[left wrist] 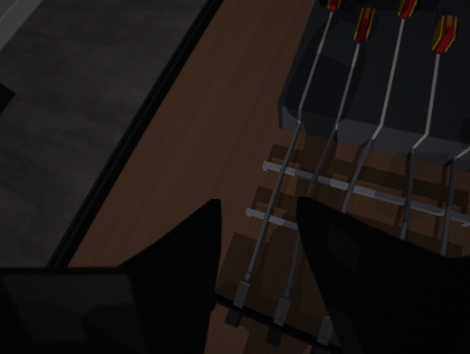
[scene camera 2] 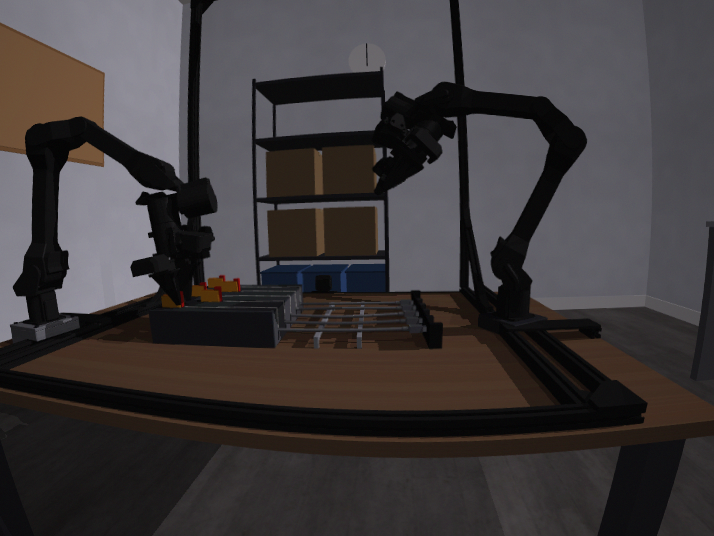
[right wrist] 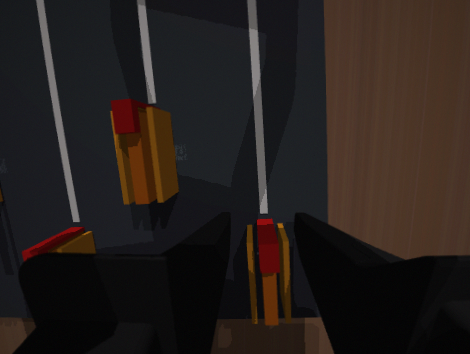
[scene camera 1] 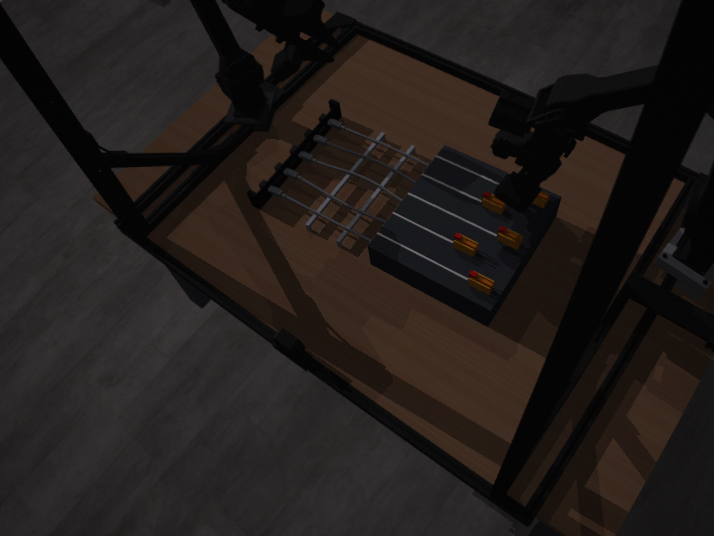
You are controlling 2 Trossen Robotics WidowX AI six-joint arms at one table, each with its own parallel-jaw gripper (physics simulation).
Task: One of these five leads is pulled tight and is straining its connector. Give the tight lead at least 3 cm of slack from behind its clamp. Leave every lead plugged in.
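Seen in the pictures: left gripper, fingertip midpoint: (left wrist: 258, 208) (scene camera 2: 379, 191) (scene camera 1: 335, 53); right gripper, fingertip midpoint: (left wrist: 333, 7) (scene camera 2: 183, 302) (right wrist: 262, 221); left arm's base at its link origin: (scene camera 2: 513, 315) (scene camera 1: 250, 106); right arm's base at its link origin: (scene camera 2: 44, 320) (scene camera 1: 696, 254).
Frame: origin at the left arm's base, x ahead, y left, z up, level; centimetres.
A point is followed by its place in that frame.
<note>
Five grey leads run from plugs on a black connector bar (scene camera 1: 256, 199) @[x 8.3, y -26.0, z 0.7 cm] (scene camera 2: 433, 334) @[x 20.3, y 0.8, z -0.1 cm] over a dark block (scene camera 1: 415, 237) (scene camera 2: 213, 327), each to an orange clamp with a red lever. The far lead (scene camera 1: 360, 133) @[x 26.6, y -6.7, z 0.1 cm] (left wrist: 291, 150) @[x 39.2, y -13.1, z -0.1 cm] (right wrist: 257, 100) @[x 55.5, y -20.6, z 3.9 cm] looks straight; other leads bend slightly, and I cannot tell tension for certain. My right gripper (right wrist: 262, 221) @[x 60.7, y -23.2, z 4.7 cm] (scene camera 2: 175, 301) @[x 60.7, y -23.2, z 4.7 cm] is open and low at the far clamp (scene camera 1: 540, 199) @[x 63.5, y -25.3, z 6.1 cm] (right wrist: 268, 272) @[x 62.0, y -23.7, z 6.9 cm] (scene camera 2: 171, 299), one finger on each side with visible gaps. My left gripper (scene camera 2: 378, 187) @[x 25.0, y -9.4, z 24.4 cm] (left wrist: 258, 208) @[x 25.0, y -9.4, z 24.4 cm] is open, high above the leads. Lead tails behind the clamps are hidden.
Neighbouring clamps (scene camera 1: 493, 203) @[x 55.1, y -27.1, z 6.2 cm] (right wrist: 145, 155) @[x 55.3, y -26.0, z 6.0 cm] stand close to my right gripper; another clamp (right wrist: 62, 242) @[x 56.7, y -32.5, z 5.4 cm] is partly behind its left-hand finger in the right wrist view. Two pale rails (scene camera 1: 311, 222) @[x 20.3, y -29.6, z -0.7 cm] (scene camera 1: 341, 239) @[x 27.0, y -33.0, z -0.7 cm] cross under the leads. A black frame borders the table.
</note>
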